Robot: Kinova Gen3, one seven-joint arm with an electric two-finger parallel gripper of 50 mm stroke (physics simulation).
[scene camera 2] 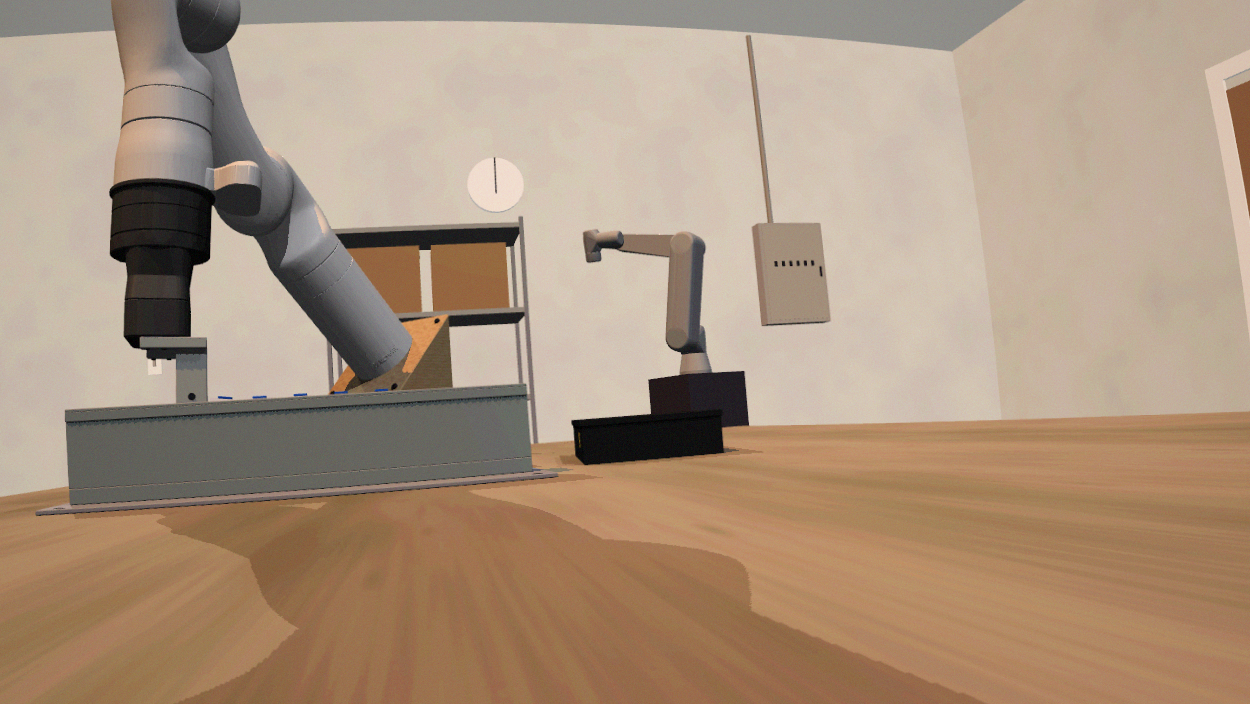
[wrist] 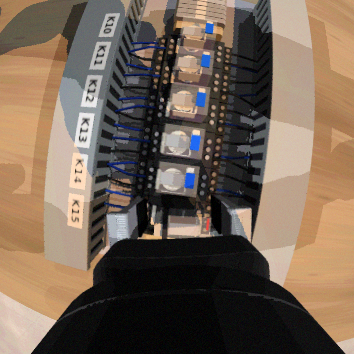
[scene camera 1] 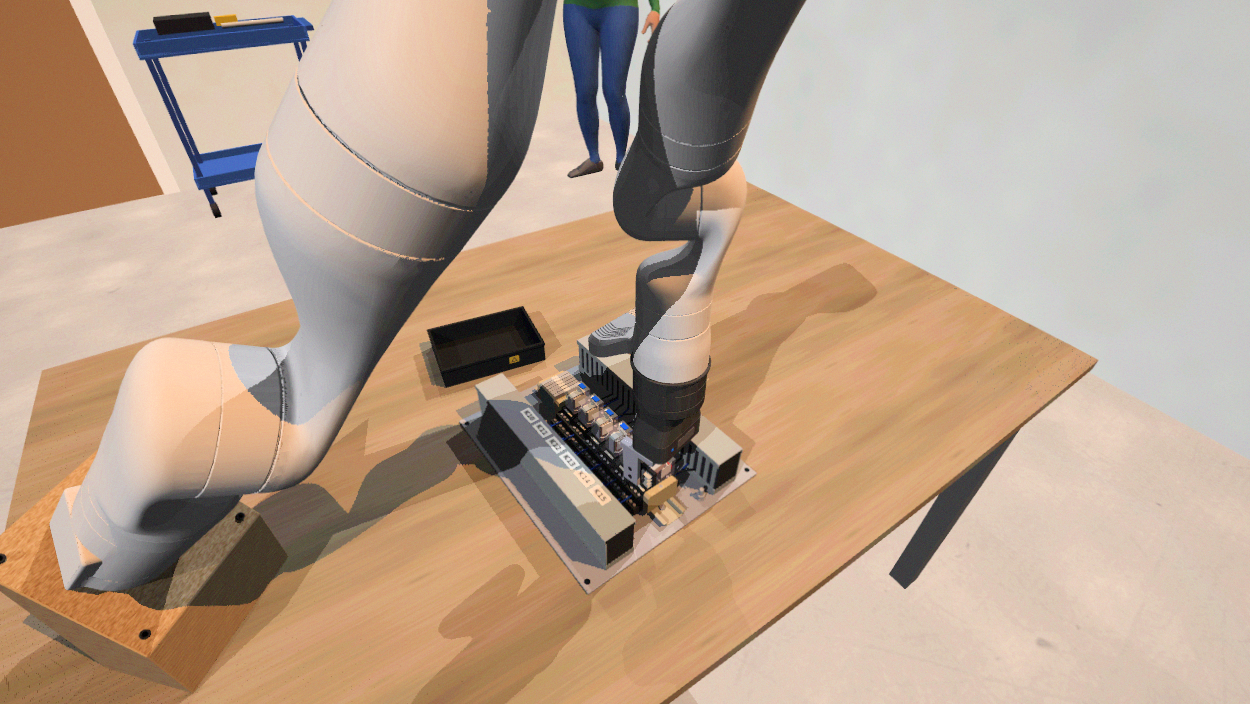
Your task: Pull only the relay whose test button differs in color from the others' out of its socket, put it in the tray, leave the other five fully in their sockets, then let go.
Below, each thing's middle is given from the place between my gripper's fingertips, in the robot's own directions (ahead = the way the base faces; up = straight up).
The tan block (scene camera 1: 654, 497) is 10 mm behind my hand, 30 mm to the right of it and 20 mm below it. Round my hand: mounting plate (scene camera 1: 649, 532): 20 mm ahead, 90 mm to the left, 50 mm below.
